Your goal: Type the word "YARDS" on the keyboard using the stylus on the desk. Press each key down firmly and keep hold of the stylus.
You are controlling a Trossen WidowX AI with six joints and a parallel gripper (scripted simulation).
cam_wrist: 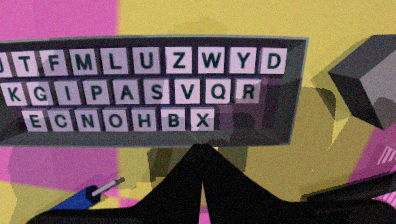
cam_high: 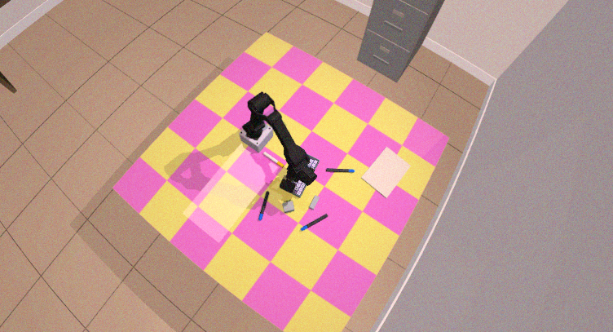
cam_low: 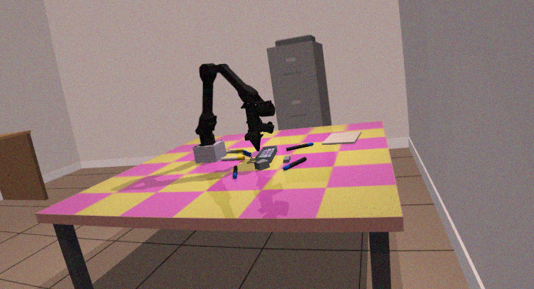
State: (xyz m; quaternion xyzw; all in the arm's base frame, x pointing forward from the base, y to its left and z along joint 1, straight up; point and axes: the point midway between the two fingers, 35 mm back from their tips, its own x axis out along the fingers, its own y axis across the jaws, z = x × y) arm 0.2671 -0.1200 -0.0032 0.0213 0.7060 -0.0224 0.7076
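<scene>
The blue stylus is 110 mm to the left of my gripper tip, 70 mm behind it and 30 mm below it. From my gripper tip the other things lie so: beige pad (410 mm ahead, 230 mm to the left, 40 mm below).
</scene>
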